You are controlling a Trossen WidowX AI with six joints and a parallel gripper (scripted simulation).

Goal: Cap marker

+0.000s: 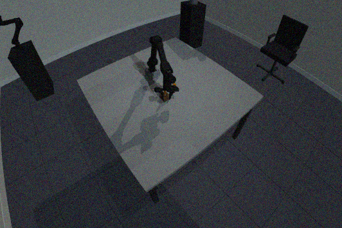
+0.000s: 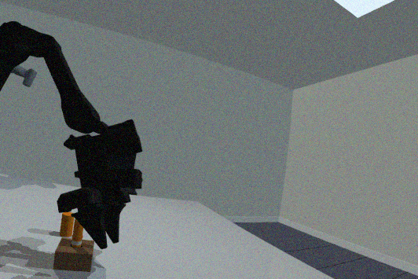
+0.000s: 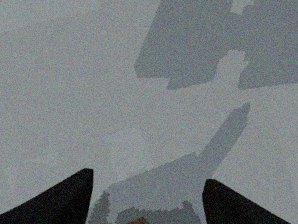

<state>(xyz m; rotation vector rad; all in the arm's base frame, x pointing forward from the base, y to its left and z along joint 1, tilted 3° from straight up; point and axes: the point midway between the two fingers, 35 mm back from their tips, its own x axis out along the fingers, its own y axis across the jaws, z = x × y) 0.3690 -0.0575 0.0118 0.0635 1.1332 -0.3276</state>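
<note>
Right now my gripper tip is 120 mm past the orange cap, 150 mm to the right of it and 30 mm above it. Round my gripper tip: holder block 70 mm behind, 20 mm to the left, 40 mm below.
</note>
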